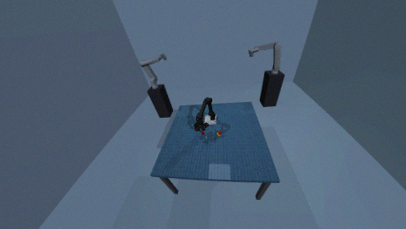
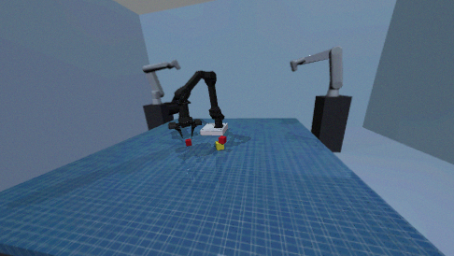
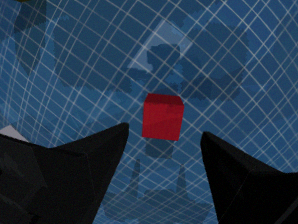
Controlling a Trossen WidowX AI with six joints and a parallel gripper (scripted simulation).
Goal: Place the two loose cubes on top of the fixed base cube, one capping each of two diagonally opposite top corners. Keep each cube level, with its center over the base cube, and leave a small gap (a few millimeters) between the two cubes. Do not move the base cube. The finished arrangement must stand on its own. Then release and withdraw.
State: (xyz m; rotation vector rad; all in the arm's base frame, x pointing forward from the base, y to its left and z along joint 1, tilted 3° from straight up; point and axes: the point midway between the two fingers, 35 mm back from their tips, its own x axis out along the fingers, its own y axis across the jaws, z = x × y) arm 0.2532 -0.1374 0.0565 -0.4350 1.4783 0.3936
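Right now the red cube is 23 cm to the left of my gripper tip and 4 cm ahead of it. From my gripper tip the other things lie so: yellow base cube: 21 cm to the left, 4 cm ahead, 3 cm below.
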